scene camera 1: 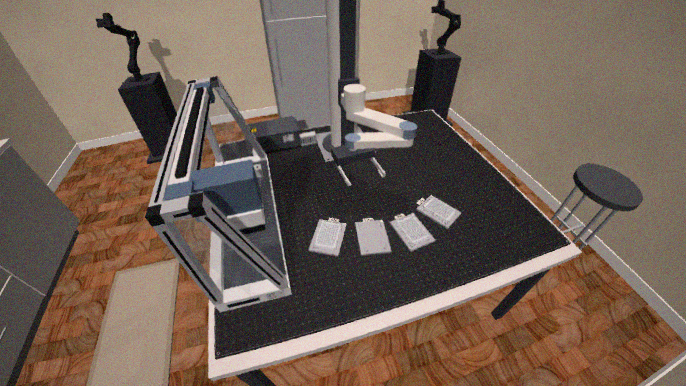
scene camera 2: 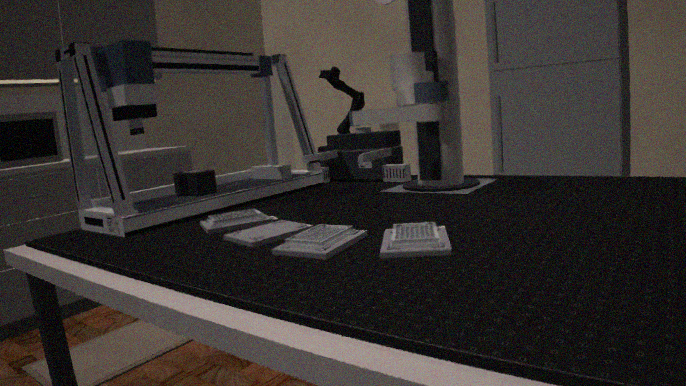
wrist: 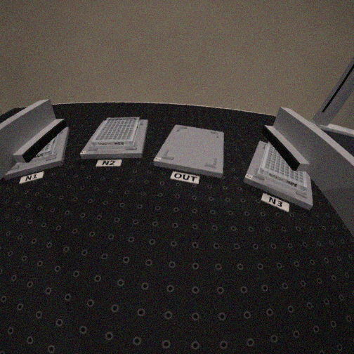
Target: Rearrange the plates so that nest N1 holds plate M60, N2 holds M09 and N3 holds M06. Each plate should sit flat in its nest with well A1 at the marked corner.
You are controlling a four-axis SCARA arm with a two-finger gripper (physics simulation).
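Pixels of known places: gripper, fingertip midpoint: (scene camera 1: 367,179) (scene camera 2: 331,159); arm's base, link origin: (scene camera 1: 343,144) (scene camera 2: 440,188).
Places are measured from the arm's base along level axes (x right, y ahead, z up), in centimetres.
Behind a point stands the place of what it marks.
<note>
In the wrist view, the N1 plate (wrist: 49,151) (scene camera 1: 440,210) @[y 66.9, x -24.4, z 3.9 cm] (scene camera 2: 414,233) @[y 67.3, x -25.6, z 3.8 cm] sits in nest N1 (wrist: 52,165), partly hidden by a finger. The N2 plate (wrist: 117,131) (scene camera 1: 412,228) @[y 72.2, x -7.8, z 3.8 cm] (scene camera 2: 325,234) @[y 73.3, x -9.8, z 3.9 cm] sits in nest N2 (wrist: 143,142). The N3 plate (wrist: 284,171) (scene camera 1: 328,234) @[y 64.7, x 26.2, z 3.7 cm] (scene camera 2: 235,216) @[y 66.2, x 24.1, z 3.8 cm] sits in nest N3 (wrist: 255,165), also partly hidden by a finger. All three look flat. Their printed codes and A1 corners are too blurred to read. My gripper (scene camera 1: 365,179) @[y 50.5, x 4.9, z 15.8 cm] (scene camera 2: 338,164) @[y 50.5, x 4.9, z 15.8 cm] (wrist: 163,109) is open and empty, above the table on the column side of the nests.
The OUT nest (wrist: 190,150) (scene camera 1: 372,237) @[y 70.5, x 9.3, z 2.4 cm] (scene camera 2: 267,232) @[y 71.7, x 7.6, z 2.5 cm] is empty between N2 and N3. A gantry frame (scene camera 1: 242,242) @[y 84.3, x 53.4, z 34.8 cm] (scene camera 2: 170,214) @[y 71.1, x 45.0, z 4.2 cm] stands beside the N3 end. A dark box (scene camera 1: 277,134) @[y -3.6, x 37.2, z 12.3 cm] stands near the arm's column (scene camera 1: 334,75) @[y 4.7, x 5.8, z 44.2 cm]. A stool (scene camera 1: 607,186) is beside the table.
</note>
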